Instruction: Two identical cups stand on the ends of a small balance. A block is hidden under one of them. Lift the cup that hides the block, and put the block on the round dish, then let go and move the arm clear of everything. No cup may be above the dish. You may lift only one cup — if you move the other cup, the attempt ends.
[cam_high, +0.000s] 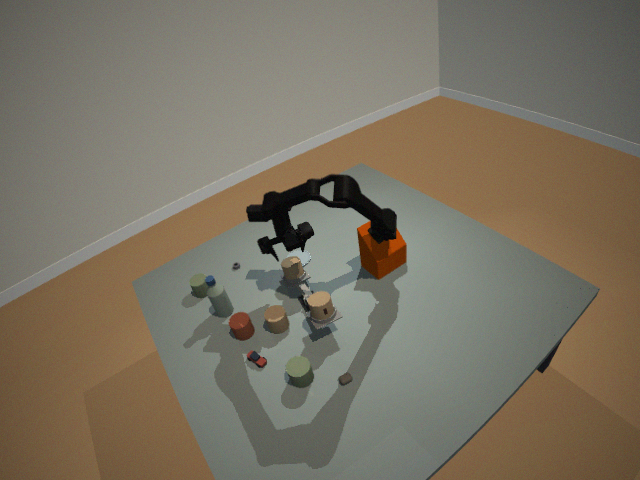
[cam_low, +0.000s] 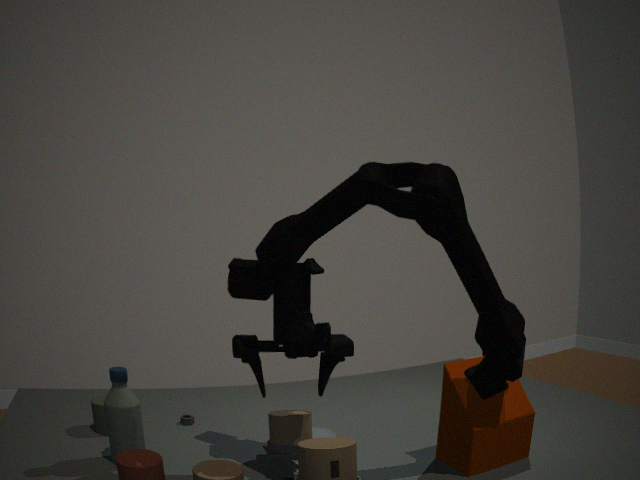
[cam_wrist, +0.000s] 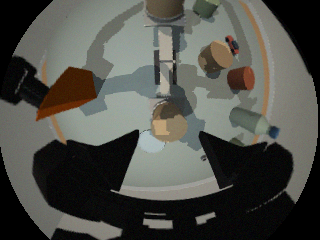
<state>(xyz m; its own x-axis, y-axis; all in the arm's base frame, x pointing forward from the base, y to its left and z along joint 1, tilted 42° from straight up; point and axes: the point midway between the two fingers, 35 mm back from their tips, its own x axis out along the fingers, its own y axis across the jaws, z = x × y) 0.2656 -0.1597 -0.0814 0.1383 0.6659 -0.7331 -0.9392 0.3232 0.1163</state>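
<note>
Now: gripper tip 80 mm above the grey block. The rest, counted from my gripper tip: red cylinder: 270 mm ahead, 30 mm to the left, 90 mm below; then pale round dish: 80 mm behind, 90 mm to the right, 120 mm below; then balance: 40 mm ahead, 120 mm to the left, 90 mm below.
</note>
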